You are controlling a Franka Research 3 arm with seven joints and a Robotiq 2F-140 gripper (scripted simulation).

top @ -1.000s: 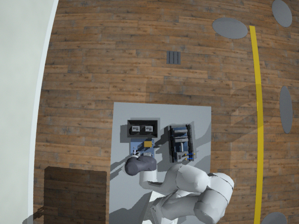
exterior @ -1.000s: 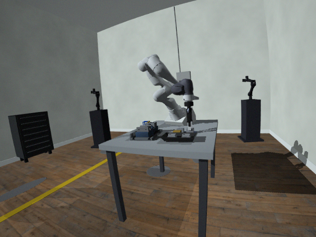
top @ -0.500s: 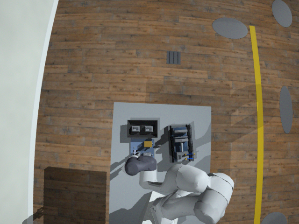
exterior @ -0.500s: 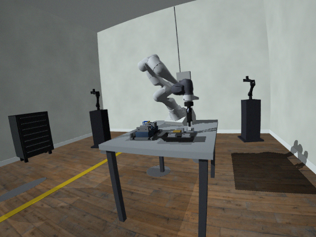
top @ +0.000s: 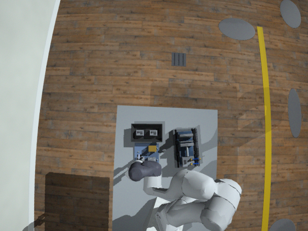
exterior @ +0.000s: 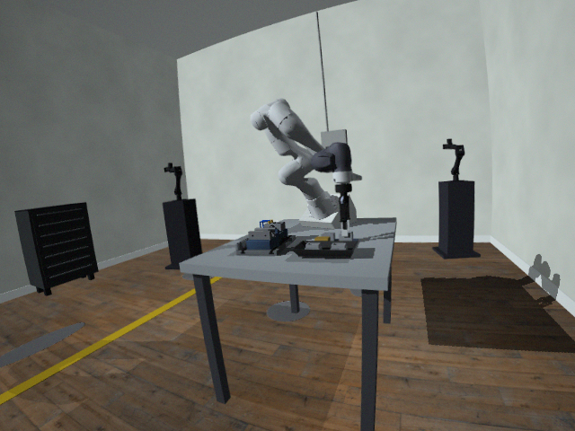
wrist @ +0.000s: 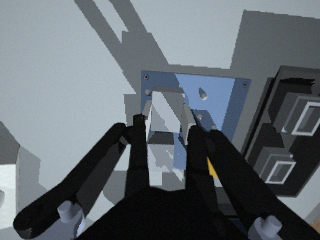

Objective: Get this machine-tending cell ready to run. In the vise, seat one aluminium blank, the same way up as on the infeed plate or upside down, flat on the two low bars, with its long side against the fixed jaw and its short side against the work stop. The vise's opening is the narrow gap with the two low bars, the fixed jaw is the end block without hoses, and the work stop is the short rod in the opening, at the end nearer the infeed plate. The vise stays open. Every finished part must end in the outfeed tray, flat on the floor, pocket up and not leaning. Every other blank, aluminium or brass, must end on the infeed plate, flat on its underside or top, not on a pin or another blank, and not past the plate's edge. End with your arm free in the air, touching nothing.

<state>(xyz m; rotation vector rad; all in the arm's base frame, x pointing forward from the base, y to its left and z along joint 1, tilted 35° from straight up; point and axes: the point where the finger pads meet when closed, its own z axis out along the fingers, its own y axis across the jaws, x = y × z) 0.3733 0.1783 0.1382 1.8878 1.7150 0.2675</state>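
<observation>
The brass blank lies 10 cm to the right of my hand, 7 cm ahead of it and 4 cm below it. From my hand the other things lie so: vise 36 cm to the right, 3 cm below, 3 cm ahead.
</observation>
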